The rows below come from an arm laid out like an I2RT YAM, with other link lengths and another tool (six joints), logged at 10 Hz.
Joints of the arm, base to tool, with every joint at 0 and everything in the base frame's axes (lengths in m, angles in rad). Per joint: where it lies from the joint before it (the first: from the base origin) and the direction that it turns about. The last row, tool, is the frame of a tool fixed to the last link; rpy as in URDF.
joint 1: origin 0 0 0.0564 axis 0 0 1
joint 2: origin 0.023 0.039 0.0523 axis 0 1 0
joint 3: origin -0.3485 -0.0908 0 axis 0 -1 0
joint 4: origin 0.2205 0.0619 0.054 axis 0 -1 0
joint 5: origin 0.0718 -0.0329 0.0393 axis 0 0 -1
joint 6: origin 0.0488 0 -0.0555 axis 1 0 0
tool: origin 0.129 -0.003 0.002 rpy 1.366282 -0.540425 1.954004
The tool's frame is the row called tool.
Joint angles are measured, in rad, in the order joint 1, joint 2, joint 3, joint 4, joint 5, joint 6. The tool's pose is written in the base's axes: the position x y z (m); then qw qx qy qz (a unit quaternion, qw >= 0). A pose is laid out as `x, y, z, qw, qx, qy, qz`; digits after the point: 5 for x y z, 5 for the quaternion.
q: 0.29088 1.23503 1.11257 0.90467 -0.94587 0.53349
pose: 0.22606, 0.19220, 0.57903, 0.18625, -0.02551, -0.49320, -0.84936
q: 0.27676 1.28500 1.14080 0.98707 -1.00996 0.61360
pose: 0.23073, 0.19636, 0.58046, 0.21274, -0.01217, -0.50073, -0.83897
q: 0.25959 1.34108 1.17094 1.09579 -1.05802 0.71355
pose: 0.23803, 0.19811, 0.58347, 0.23522, -0.00027, -0.50295, -0.83169
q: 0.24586 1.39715 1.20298 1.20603 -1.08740 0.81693
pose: 0.24652, 0.19898, 0.58695, 0.25465, 0.00872, -0.50116, -0.82699
